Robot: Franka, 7 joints.
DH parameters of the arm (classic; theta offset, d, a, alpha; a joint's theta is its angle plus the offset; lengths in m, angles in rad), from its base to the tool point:
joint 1: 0 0.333 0 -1.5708
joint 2: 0 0 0 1.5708
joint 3: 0 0.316 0.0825 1.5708
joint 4: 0 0 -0.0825 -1.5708
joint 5: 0 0.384 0 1.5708
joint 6: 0 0 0.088 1.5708
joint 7: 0 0.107 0 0
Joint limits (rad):
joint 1: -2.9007..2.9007
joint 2: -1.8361..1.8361
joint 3: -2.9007..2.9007
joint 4: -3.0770..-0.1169
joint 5: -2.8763..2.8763
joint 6: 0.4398..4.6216
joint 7: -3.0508..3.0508
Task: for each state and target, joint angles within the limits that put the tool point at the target. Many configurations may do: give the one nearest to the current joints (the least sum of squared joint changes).
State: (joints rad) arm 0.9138 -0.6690 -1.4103 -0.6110 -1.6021 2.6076 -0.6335
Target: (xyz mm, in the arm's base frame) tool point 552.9 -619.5 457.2
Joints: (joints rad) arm 1.7955 -1.3336 -1.7058 -0.8099 -1.5998 2.4845 -0.6335
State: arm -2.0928 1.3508 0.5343 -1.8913 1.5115 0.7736 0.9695
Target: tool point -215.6 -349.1 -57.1
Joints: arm -2.5044 1.3734 0.0314 -1.8272 1.5374 0.7935 0.9695
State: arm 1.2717 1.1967 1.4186 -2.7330 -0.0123 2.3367 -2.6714
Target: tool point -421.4 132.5 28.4
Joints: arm 1.4595 1.4277 0.9445 -2.2843 -0.0075 2.4924 -2.6714
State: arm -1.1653 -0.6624 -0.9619 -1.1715 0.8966 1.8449 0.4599
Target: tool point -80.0 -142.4 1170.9
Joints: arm -0.9893 -0.1753 -0.6101 -0.4968 0.9455 2.3894 0.4599
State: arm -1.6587 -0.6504 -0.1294 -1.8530 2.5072 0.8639 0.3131
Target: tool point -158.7 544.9 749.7
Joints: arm -1.5033 -1.5543 -0.4418 -1.4526 2.6532 0.7406 0.3131
